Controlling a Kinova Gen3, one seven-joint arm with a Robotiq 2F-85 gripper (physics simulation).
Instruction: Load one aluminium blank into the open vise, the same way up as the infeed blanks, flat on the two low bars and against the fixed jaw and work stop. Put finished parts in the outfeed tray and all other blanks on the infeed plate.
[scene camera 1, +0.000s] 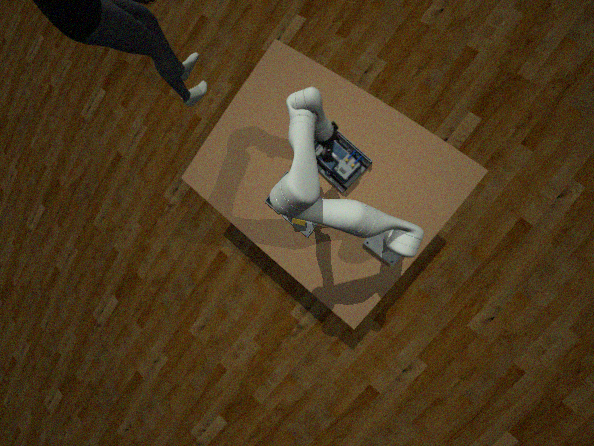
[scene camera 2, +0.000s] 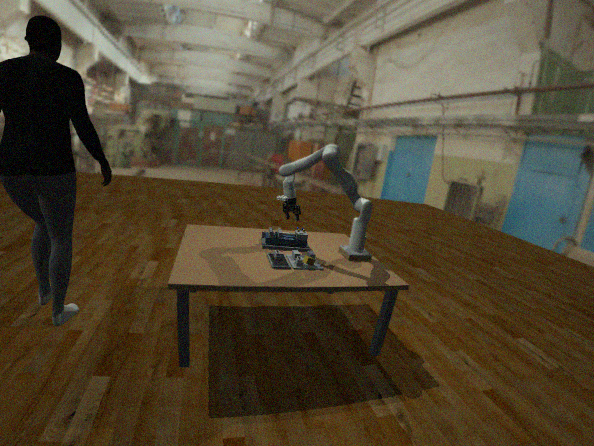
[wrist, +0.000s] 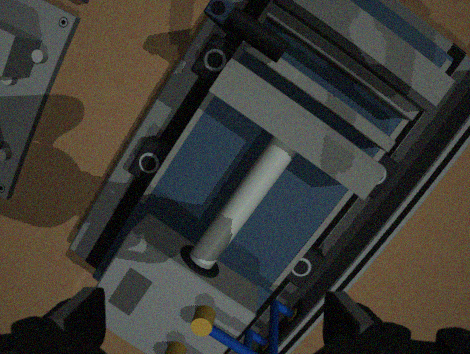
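Where they show: gripper, between the fingertips: (scene camera 1: 334, 150) (scene camera 2: 292, 220) (wrist: 214, 315); arm's base, origin of its link: (scene camera 2: 355, 248).
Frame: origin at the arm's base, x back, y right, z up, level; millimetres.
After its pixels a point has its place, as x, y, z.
My gripper (scene camera 2: 293, 218) @(-385, 188, 130) (wrist: 214, 315) @(-385, 188, 130) is open and empty, high above the vise (scene camera 1: 356, 172) @(-284, 173, -20) (scene camera 2: 285, 241) @(-437, 138, 4) (wrist: 295, 120) @(-460, 196, 55). In the wrist view its fingers flank the grey housing at the rod end. Past the rod and moving jaw, light bars and a blue strip show in the gap; I see no blank there. The infeed plate (scene camera 1: 309, 231) @(-342, -168, -24) (scene camera 2: 317, 267) @(-368, -182, -33) (wrist: 56, 35) @(-457, 5, -33) holds a yellow block (scene camera 1: 299, 222) @(-397, -151, 10) (scene camera 2: 309, 260) @(-416, -167, 4) and a grey blank (scene camera 2: 296, 256) @(-448, -68, -12), partly cut off in the wrist view. The dark outfeed tray (scene camera 2: 284, 264) @(-538, -121, -34) bears a small grey part (scene camera 2: 278, 255) @(-549, -49, -11); the arm mostly hides this tray in scene camera 1.
Yellow-capped fittings (wrist: 201, 327) @(-334, 187, 69) and blue pipes (wrist: 274, 325) @(-324, 235, 26) rise from the vise's housing end. The arm base (scene camera 1: 376, 250) @(-38, -90, -1) (scene camera 2: 356, 253) @(-43, -78, -1) stands near the table (scene camera 1: 425, 165) @(-35, 339, -40) (scene camera 2: 225, 275) @(-874, -212, -41) edge. A person (scene camera 1: 135, 35) (scene camera 2: 42, 120) stands off the table's tray side.
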